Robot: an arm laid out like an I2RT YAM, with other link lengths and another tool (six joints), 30 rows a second.
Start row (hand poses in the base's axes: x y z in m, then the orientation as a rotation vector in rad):
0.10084, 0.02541, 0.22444, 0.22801, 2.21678, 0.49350
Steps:
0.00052, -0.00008, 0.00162, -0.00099, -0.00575, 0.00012
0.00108, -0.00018, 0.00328, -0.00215, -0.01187, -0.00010
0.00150, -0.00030, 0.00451, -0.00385, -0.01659, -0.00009
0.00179, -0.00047, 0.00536, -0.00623, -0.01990, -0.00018
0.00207, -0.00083, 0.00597, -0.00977, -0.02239, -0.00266
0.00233, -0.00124, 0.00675, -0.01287, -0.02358, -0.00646
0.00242, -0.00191, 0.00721, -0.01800, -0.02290, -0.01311
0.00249, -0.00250, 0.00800, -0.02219, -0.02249, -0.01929
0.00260, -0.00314, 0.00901, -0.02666, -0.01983, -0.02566
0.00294, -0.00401, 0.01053, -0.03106, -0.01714, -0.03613
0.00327, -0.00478, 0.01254, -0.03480, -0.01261, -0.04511
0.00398, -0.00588, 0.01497, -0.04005, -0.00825, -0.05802
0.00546, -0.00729, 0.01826, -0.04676, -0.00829, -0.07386
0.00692, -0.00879, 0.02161, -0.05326, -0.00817, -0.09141
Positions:
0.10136, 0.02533, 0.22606, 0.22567, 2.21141, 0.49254
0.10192, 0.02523, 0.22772, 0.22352, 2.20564, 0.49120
0.10234, 0.02511, 0.22895, 0.22123, 2.20139, 0.48937
0.10263, 0.02494, 0.22980, 0.21912, 2.19862, 0.48672
0.10291, 0.02458, 0.23041, 0.21925, 2.19636, 0.48146
0.10317, 0.02417, 0.23119, 0.22142, 2.19499, 0.47597
0.10326, 0.02350, 0.23165, 0.22619, 2.19521, 0.46664
0.10333, 0.02291, 0.23244, 0.23085, 2.19505, 0.45861
0.10344, 0.02227, 0.23345, 0.23622, 2.19707, 0.45013
0.10378, 0.02140, 0.23497, 0.24611, 2.19814, 0.43948
0.10411, 0.02063, 0.23698, 0.25527, 2.20116, 0.43033
0.10482, 0.01953, 0.23941, 0.26785, 2.20331, 0.41733
0.10630, 0.01812, 0.24270, 0.28151, 2.20065, 0.40123
0.10776, 0.01662, 0.24605, 0.29715, 2.19756, 0.38442

